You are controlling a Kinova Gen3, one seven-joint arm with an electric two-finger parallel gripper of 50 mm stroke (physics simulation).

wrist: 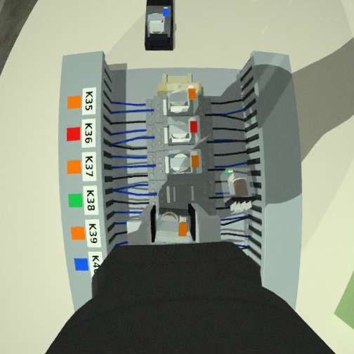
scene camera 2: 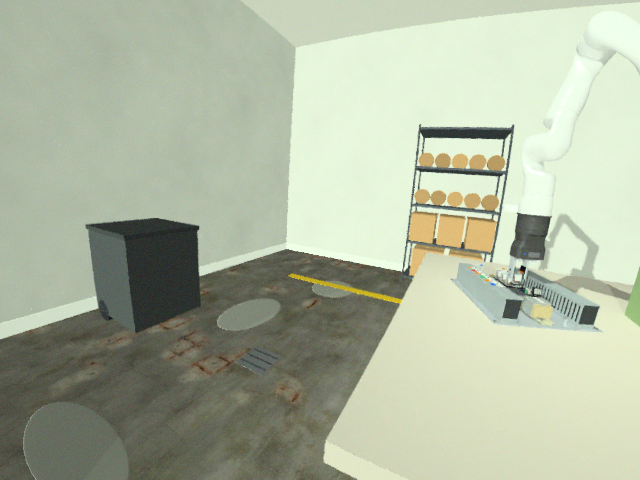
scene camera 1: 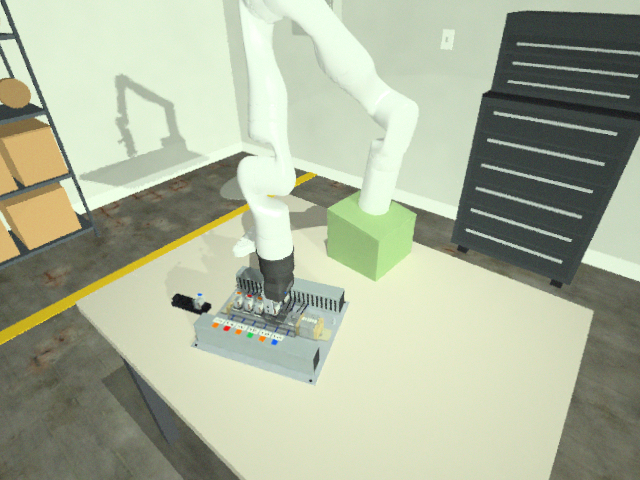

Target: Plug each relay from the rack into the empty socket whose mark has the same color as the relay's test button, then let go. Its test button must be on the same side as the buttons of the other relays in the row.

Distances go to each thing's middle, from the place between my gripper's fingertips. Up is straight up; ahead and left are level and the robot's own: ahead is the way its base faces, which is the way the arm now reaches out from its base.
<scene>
Right now the grey panel [scene camera 1: 325, 346] is 7 cm below my hand, 1 cm to the right of it and 1 cm behind it.
</scene>
